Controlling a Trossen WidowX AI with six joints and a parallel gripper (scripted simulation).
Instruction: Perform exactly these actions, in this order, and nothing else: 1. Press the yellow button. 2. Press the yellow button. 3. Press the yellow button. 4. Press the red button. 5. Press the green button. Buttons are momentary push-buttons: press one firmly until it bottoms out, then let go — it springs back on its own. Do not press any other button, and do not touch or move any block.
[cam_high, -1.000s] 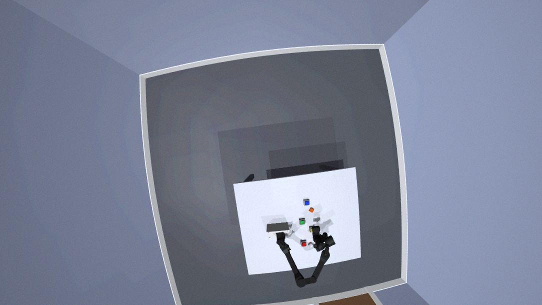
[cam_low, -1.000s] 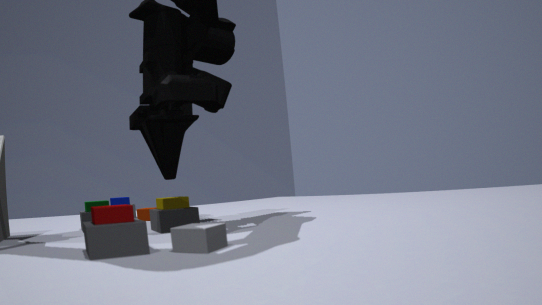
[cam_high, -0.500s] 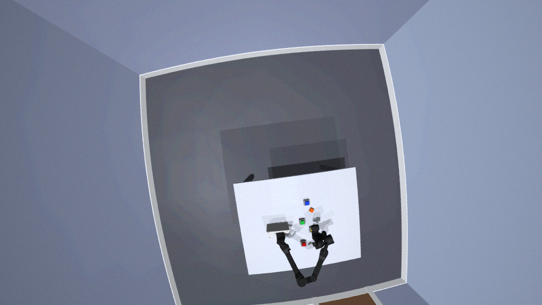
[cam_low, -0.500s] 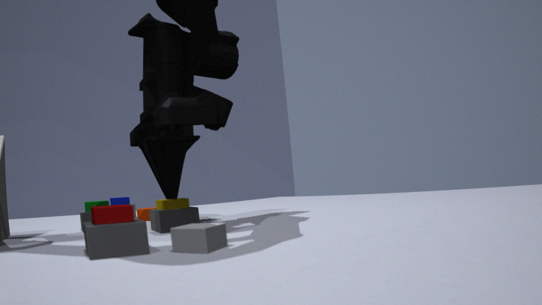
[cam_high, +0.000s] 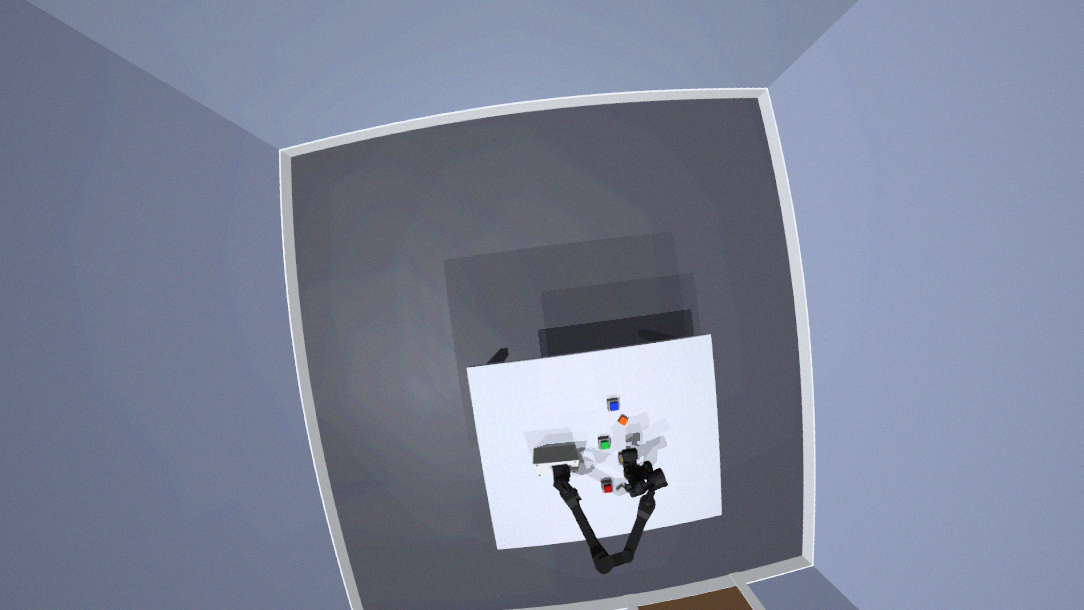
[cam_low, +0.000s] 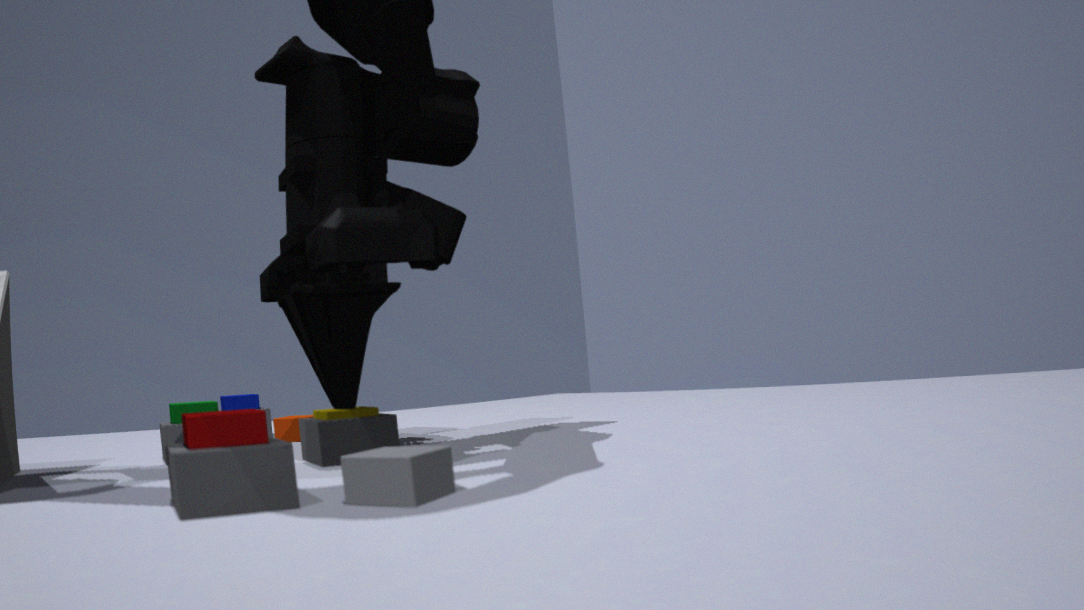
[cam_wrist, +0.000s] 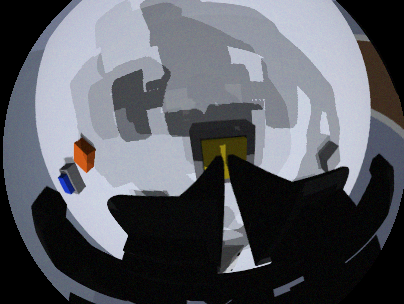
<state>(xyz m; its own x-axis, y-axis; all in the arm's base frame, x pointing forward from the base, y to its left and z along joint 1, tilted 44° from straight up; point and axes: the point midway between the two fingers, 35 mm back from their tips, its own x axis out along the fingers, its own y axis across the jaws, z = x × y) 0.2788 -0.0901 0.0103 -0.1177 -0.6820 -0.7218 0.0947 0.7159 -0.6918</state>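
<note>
My gripper tip is now 1 cm above the yellow button. The rest, counted from my gripper tip: green button 8 cm behind, 9 cm to the left; then grey block 4 cm behind, 15 cm to the right, 2 cm below; then red button 10 cm behind, 12 cm to the right.
</note>
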